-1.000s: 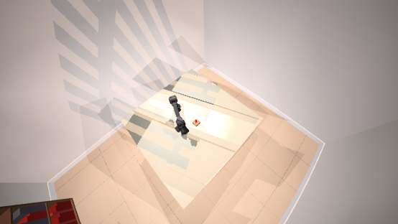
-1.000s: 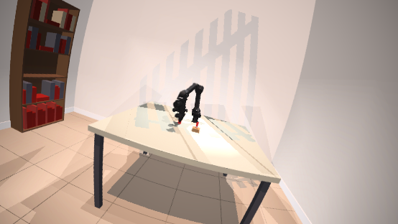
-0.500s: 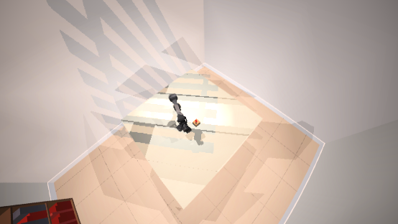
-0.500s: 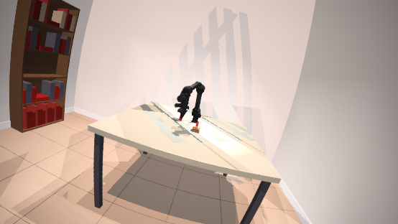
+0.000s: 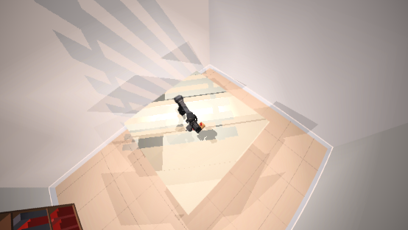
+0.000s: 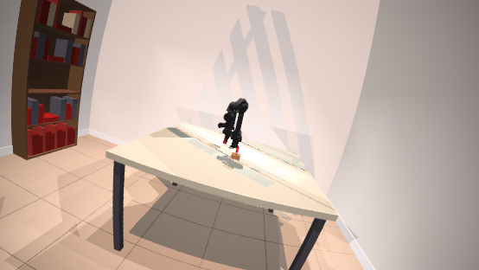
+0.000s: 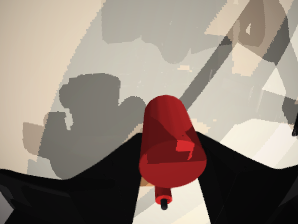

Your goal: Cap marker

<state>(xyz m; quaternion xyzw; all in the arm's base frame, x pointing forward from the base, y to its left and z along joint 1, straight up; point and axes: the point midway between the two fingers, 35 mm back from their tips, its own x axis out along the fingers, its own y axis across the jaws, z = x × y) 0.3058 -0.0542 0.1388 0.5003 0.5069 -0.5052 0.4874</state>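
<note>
Right now my gripper tip is 90 mm to the right of the wooden holder block and 90 mm above it. From my gripper tip the other things lie so: red cap 10 mm to the right, 10 mm above.
</note>
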